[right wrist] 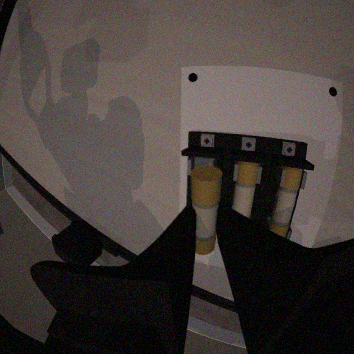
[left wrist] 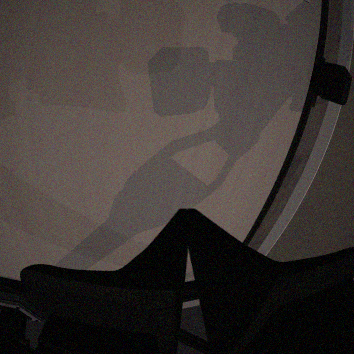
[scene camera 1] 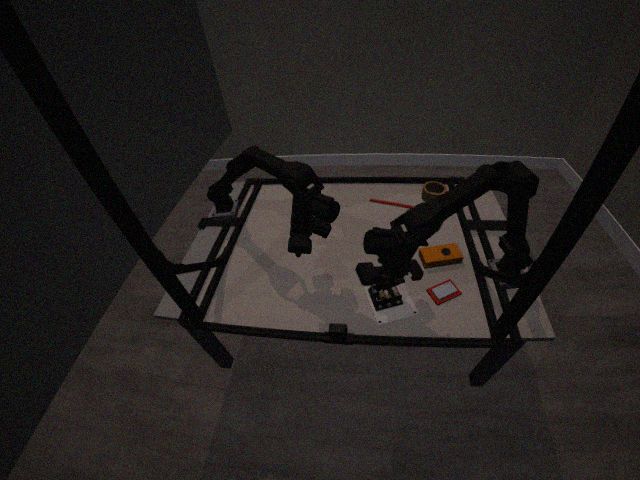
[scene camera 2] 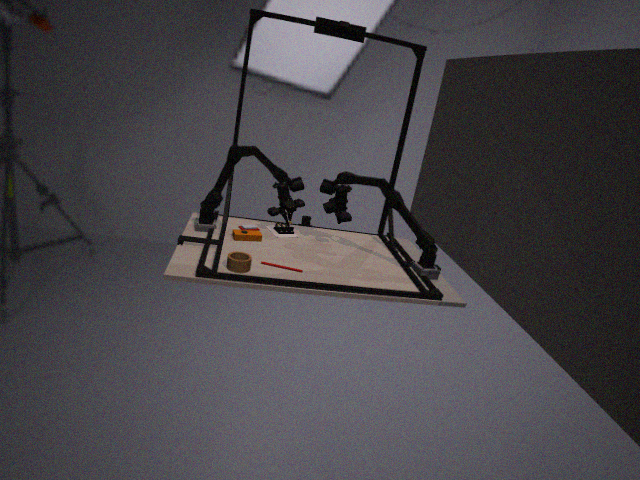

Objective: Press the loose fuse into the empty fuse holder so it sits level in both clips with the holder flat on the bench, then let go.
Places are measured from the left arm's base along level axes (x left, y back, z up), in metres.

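Pixels of known places: left gripper, fingertip midpoint: (left wrist: 186, 215) (scene camera 1: 298, 256) (scene camera 2: 338, 223); right gripper, fingertip midpoint: (right wrist: 203, 211) (scene camera 1: 379, 290) (scene camera 2: 288, 222); left arm's base, link origin: (left wrist: 14, 311) (scene camera 1: 225, 207) (scene camera 2: 426, 265); right arm's base, link origin: (scene camera 1: 508, 269) (scene camera 2: 205, 222).
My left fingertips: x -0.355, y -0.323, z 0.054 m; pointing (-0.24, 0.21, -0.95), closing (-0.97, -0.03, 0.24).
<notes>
For each thing: its top centre in the pictures, then the offset to it from my left fingertips.
- loose fuse, top centre: (right wrist: 198, 227) dy -0.229, dx -0.110, dz -0.037 m
- orange box, top centre: (scene camera 1: 441, 251) (scene camera 2: 247, 231) dy -0.458, dx +0.024, dz -0.067 m
- red-framed tray, top centre: (scene camera 1: 444, 289) (scene camera 2: 249, 226) dy -0.429, dx -0.110, dz -0.087 m
- tape roll, top centre: (scene camera 2: 239, 256) (scene camera 1: 434, 187) dy -0.535, dx +0.349, dz -0.051 m
- red stick, top centre: (scene camera 1: 390, 202) (scene camera 2: 281, 266) dy -0.353, dx +0.331, dz -0.095 m
My right gripper (right wrist: 203, 211) is shut on the loose fuse (right wrist: 206, 192), a white tube with brass caps. In the right wrist view the fuse is over the leftmost bay of the black fuse holder (right wrist: 250, 145) (scene camera 1: 386, 299) (scene camera 2: 284, 230), with a clip partly showing behind its upper cap. Whether it touches the clips cannot be told. Two other fuses (right wrist: 244, 197) (right wrist: 285, 205) sit in the middle and right bays. The holder is on a white plate (right wrist: 260, 107) (scene camera 1: 395, 313). My left gripper (left wrist: 186, 215) is shut and empty, above the table away from the holder.
An orange box (scene camera 1: 440, 255) (scene camera 2: 247, 235) and a red-framed tray (scene camera 1: 444, 291) lie to the right of the holder in scene camera 1. A tape roll (scene camera 1: 434, 191) (scene camera 2: 239, 261) and a red stick (scene camera 1: 391, 203) (scene camera 2: 281, 267) lie toward the far edge there. A black frame (scene camera 1: 413, 340) borders the table.
</notes>
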